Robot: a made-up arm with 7 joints. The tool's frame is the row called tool.
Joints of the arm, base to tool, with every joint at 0 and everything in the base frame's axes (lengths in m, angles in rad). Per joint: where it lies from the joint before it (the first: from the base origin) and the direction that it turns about. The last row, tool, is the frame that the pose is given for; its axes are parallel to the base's.
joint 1: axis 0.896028 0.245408 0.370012 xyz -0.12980 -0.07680 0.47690
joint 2: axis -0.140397 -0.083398 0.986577 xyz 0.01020 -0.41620 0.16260
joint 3: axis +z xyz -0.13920 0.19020 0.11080
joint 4: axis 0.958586 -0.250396 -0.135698 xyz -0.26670 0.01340 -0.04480
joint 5: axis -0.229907 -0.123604 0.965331 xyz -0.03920 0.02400 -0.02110
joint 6: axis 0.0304 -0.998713 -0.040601 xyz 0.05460 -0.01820 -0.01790
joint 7: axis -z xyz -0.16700 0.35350 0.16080
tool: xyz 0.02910 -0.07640 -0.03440
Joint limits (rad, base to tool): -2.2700..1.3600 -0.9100..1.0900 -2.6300..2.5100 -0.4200..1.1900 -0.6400..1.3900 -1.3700..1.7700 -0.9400..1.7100
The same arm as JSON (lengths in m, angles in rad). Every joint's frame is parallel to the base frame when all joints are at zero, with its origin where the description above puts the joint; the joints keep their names.
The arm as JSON. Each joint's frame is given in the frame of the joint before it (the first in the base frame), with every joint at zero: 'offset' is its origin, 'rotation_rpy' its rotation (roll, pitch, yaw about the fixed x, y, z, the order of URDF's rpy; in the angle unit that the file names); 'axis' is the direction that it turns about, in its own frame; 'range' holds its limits. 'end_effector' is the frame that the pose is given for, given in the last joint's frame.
{"length_unit": "m", "angle_unit": "rad", "chain": [{"id": "joint 1", "offset": [-0.1298, -0.0768, 0.4769], "rotation_rpy": [0.0, 0.0, 0.0], "axis": [0.896028, 0.245408, 0.370012], "range": [-2.27, 1.36]}, {"id": "joint 2", "offset": [0.0102, -0.4162, 0.1626], "rotation_rpy": [0.0, 0.0, 0.0], "axis": [-0.140397, -0.083398, 0.986577], "range": [-0.91, 1.09]}, {"id": "joint 3", "offset": [-0.1392, 0.1902, 0.1108], "rotation_rpy": [0.0, 0.0, 0.0], "axis": [0.0, 0.0, 1.0], "range": [-2.63, 2.51]}, {"id": "joint 4", "offset": [-0.2667, 0.0134, -0.0448], "rotation_rpy": [0.0, 0.0, 0.0], "axis": [0.958586, -0.250396, -0.135698], "range": [-0.42, 1.19]}, {"id": "joint 5", "offset": [-0.0392, 0.024, -0.0211], "rotation_rpy": [0.0, 0.0, 0.0], "axis": [-0.229907, -0.123604, 0.965331], "range": [-0.64, 1.39]}, {"id": "joint 6", "offset": [0.0546, -0.0182, -0.0179], "rotation_rpy": [0.0, 0.0, 0.0], "axis": [0.0304, -0.998713, -0.040601], "range": [-1.37, 1.77]}, {"id": "joint 7", "offset": [-0.167, 0.3535, 0.1608], "rotation_rpy": [0.0, 0.0, 0.0], "axis": [0.0, 0.0, -1.0], "range": [-0.94, 1.71]}], "end_effector": {"offset": [0.0291, -0.0764, -0.0344], "rotation_rpy": [0.0, 0.0, 0.0]}}
